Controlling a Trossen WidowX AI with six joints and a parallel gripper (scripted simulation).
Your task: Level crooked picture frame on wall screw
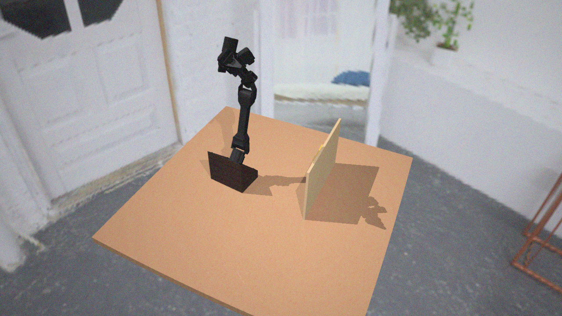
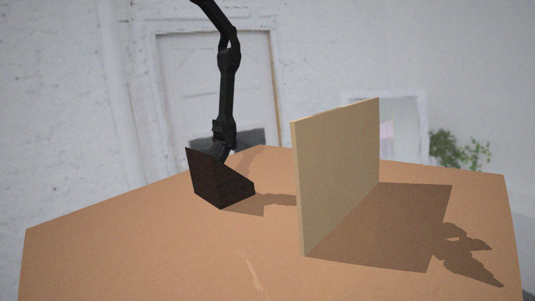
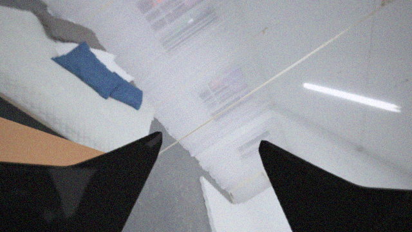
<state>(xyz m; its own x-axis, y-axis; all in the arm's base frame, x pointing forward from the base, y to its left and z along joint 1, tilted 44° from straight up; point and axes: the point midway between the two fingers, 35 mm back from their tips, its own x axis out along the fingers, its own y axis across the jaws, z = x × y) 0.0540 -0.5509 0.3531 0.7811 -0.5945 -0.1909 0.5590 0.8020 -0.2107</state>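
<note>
Right now my gripper tip is 61 cm above the picture frame, 30 cm to the right of it and 23 cm short of it. Also, from my gripper tip: tan wall panel: 62 cm below, 31 cm to the left, 25 cm ahead.
</note>
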